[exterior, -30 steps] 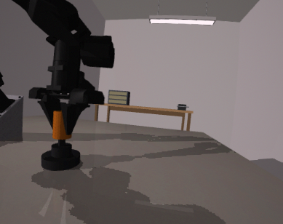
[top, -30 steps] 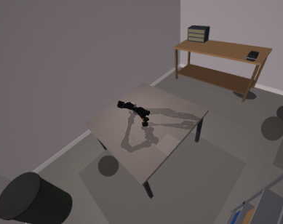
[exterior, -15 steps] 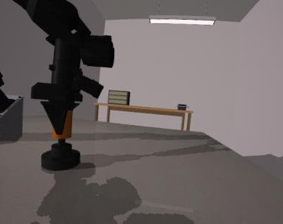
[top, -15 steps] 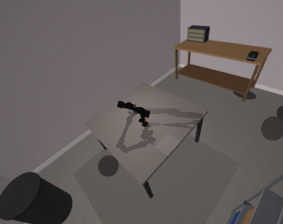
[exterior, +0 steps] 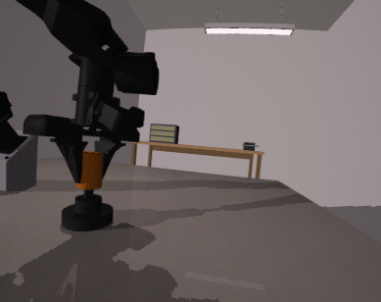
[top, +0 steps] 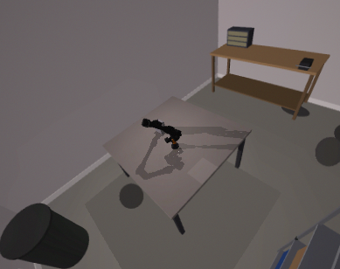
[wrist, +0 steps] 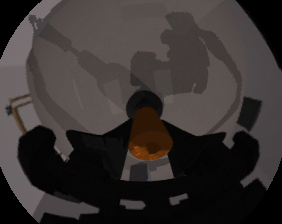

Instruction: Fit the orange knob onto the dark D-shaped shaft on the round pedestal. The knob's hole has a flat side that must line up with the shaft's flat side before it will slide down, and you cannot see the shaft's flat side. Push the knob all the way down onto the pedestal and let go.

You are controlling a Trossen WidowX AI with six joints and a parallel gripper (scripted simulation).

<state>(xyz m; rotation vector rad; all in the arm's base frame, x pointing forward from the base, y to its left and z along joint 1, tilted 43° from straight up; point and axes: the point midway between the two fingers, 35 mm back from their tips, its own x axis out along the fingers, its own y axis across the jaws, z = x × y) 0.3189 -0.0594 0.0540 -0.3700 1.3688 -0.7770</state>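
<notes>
Right now my gripper tip is 2 cm below the orange knob. Round my gripper tip: dark shaft: 4 cm below.
</notes>
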